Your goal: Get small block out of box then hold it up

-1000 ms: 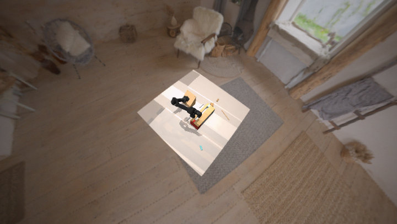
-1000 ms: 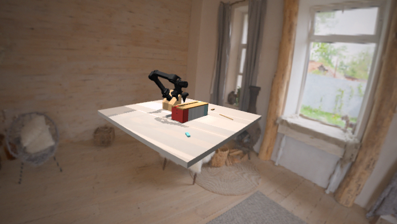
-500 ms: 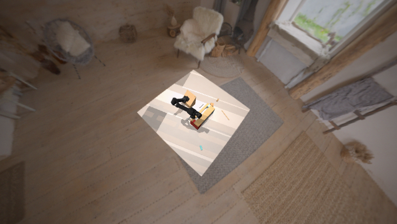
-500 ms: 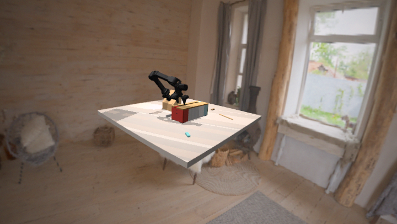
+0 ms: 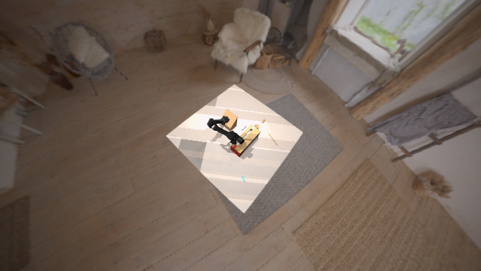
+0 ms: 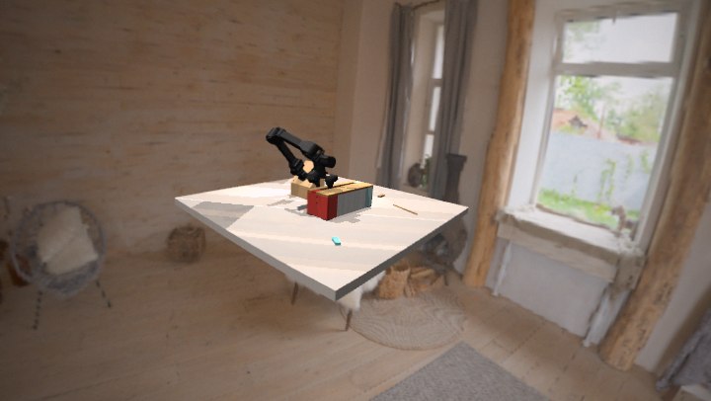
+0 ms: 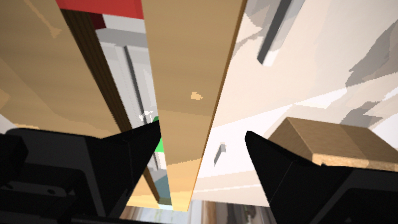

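The green block is 40 mm ahead of my gripper tip, 50 mm to the left of it and 20 mm below it. Round my gripper tip: thin wooden stick: 260 mm ahead, 390 mm to the left, 100 mm below; then box: 20 mm ahead, 70 mm to the left, 40 mm below; then cyan rubber piece: 390 mm ahead, 230 mm to the right, 100 mm below.
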